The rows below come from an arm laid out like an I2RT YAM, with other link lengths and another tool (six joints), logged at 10 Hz.
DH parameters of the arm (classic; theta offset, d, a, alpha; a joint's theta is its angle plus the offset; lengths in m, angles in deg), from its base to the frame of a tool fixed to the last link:
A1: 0 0.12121 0.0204 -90
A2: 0 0 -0.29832 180
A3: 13.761 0 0.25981 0
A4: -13.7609 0.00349 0.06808 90
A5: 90 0.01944 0 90
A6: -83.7 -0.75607 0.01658 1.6
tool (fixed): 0 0.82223 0 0
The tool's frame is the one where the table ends.
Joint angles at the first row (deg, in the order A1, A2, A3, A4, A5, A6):
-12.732, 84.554, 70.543, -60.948, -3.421, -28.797
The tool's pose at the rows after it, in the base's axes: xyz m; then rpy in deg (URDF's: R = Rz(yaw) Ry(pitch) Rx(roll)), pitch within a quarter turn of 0, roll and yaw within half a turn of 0:
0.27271 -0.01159 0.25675 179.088 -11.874 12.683
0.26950 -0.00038 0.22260 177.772 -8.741 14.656
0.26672 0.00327 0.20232 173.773 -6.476 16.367
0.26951 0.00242 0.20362 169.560 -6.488 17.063
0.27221 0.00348 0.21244 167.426 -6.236 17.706
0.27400 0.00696 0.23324 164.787 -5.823 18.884
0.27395 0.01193 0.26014 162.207 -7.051 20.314
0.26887 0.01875 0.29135 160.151 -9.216 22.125
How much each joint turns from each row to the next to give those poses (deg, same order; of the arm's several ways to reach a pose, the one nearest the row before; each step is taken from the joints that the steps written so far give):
4.875, 1.027, -5.202, 3.191, 1.640, 2.405
2.907, 1.530, -5.859, 4.897, 2.469, 0.722
1.880, 0.874, -3.364, 3.430, 4.547, -0.022
0.872, -0.241, 0.306, 0.852, 3.999, -0.002
0.788, -0.218, 1.922, -1.681, 2.120, 0.001
1.421, -0.809, 4.045, -4.395, 2.667, 0.022
1.574, -1.595, 4.458, -4.065, 2.077, 0.001
1.813, -2.273, 4.679, -4.241, 1.267, -0.024

